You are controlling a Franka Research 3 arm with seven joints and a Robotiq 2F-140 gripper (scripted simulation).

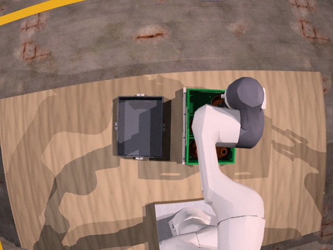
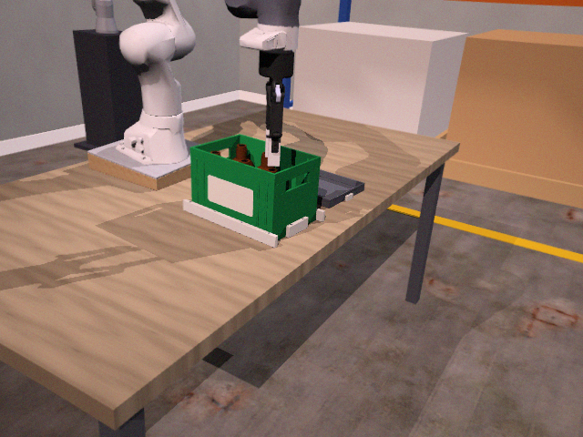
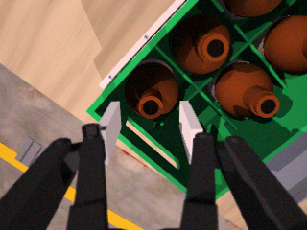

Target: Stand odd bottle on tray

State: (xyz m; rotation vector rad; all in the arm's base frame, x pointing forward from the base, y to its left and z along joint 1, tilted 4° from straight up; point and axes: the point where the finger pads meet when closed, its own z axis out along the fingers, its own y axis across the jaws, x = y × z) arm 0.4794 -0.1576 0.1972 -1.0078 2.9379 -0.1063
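Now: hand 13 cm above the brown bottle. From my hand the other things lie so: dark grey tray 33 cm to the left, 20 cm below, 6 cm behind; green crate 13 cm below, 8 cm behind, 6 cm to the left.
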